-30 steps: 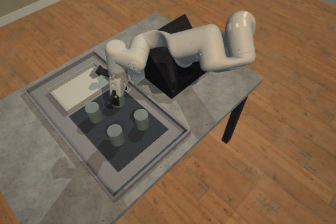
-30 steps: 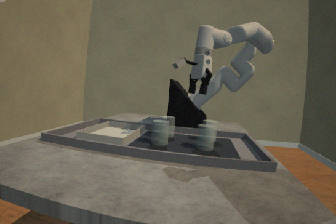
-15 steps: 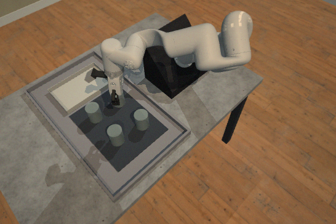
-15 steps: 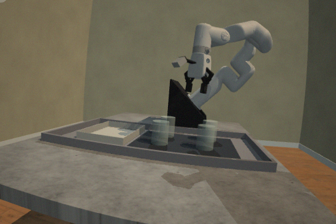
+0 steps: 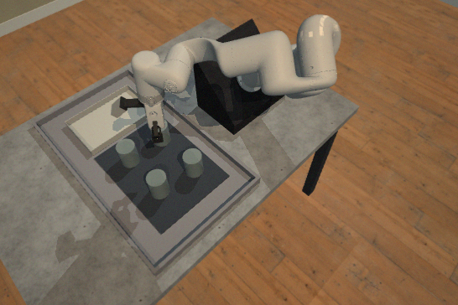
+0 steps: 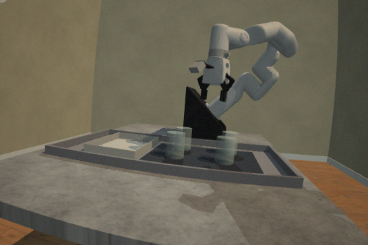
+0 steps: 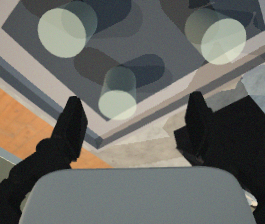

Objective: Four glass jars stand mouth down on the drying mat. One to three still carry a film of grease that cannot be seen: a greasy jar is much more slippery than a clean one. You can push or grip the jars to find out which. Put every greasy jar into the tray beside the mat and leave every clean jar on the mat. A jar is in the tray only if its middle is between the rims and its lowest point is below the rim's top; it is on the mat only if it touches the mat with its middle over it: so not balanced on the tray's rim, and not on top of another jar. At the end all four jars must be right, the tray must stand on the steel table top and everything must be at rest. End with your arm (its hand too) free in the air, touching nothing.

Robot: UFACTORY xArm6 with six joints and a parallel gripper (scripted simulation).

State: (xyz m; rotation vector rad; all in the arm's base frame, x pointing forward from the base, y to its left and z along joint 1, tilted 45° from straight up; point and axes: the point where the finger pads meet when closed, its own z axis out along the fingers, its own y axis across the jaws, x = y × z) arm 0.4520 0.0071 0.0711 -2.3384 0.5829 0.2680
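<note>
Now: hand 23 cm above the dark mat, 2 cm short of it and 1 cm to the left of it. Also, from my hand: cream tray: 33 cm to the right, 22 cm below, 5 cm ahead.
</note>
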